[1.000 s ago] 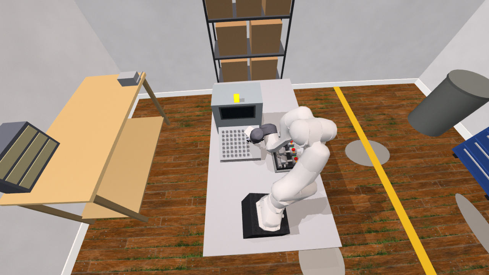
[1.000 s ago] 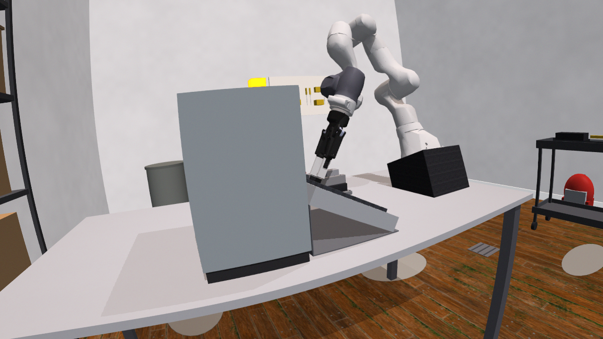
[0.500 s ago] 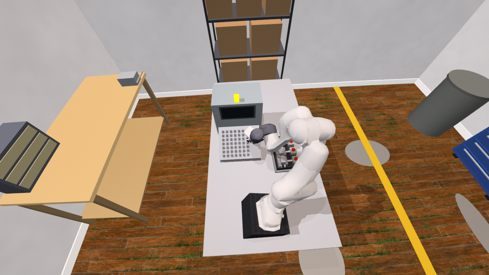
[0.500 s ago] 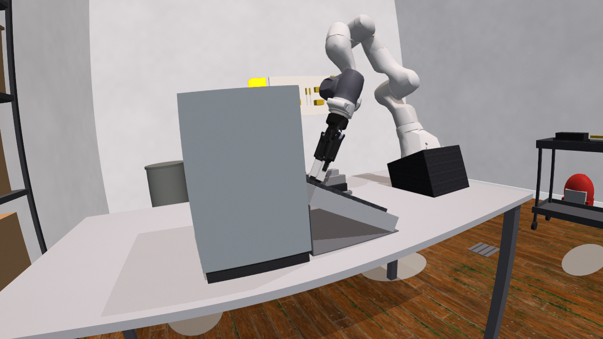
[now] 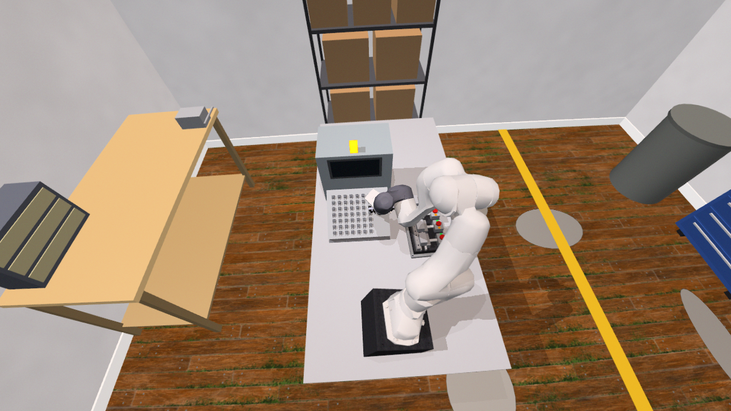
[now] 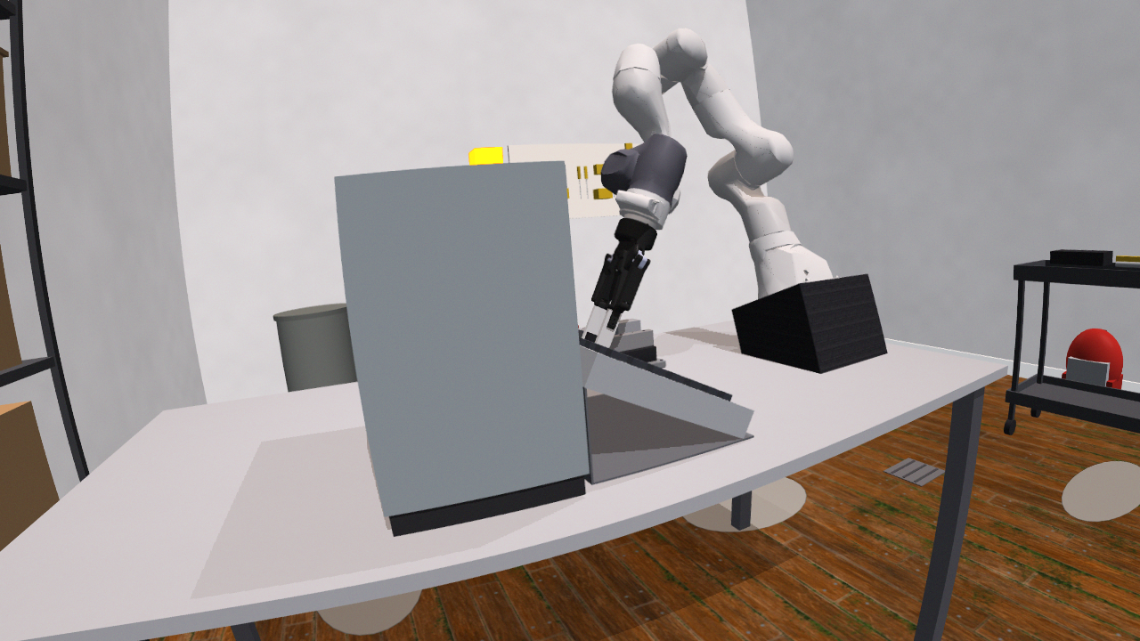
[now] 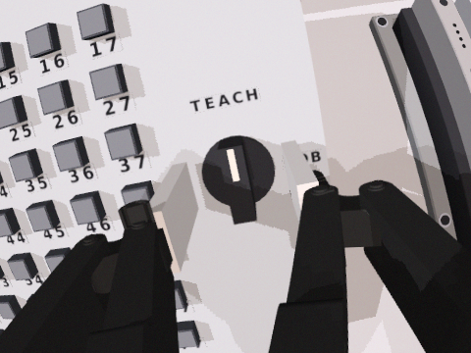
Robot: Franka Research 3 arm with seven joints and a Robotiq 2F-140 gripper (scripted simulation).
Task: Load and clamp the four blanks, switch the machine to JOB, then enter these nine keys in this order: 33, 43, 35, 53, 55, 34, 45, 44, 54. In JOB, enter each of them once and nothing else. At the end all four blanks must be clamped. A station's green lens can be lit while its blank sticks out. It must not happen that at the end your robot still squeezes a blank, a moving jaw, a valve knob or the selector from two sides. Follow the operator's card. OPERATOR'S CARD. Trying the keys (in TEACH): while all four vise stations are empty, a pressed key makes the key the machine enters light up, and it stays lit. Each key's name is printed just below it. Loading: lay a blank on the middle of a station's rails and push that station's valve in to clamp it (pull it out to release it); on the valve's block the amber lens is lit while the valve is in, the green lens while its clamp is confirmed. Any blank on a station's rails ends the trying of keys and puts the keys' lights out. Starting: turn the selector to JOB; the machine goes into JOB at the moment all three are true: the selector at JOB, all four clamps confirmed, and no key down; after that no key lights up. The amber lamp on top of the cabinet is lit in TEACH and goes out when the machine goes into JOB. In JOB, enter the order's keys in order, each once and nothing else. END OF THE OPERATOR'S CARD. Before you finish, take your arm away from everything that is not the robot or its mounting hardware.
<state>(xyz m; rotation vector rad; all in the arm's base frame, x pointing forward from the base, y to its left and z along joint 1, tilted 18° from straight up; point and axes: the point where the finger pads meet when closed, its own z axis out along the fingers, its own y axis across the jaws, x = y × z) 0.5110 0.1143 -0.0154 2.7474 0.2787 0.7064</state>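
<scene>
Right now my hand is 2 cm short of the selector knob and 2 cm above it. The rest, counted from my hand: keypad 12 cm to the left, 7 cm below, 3 cm ahead.
</scene>
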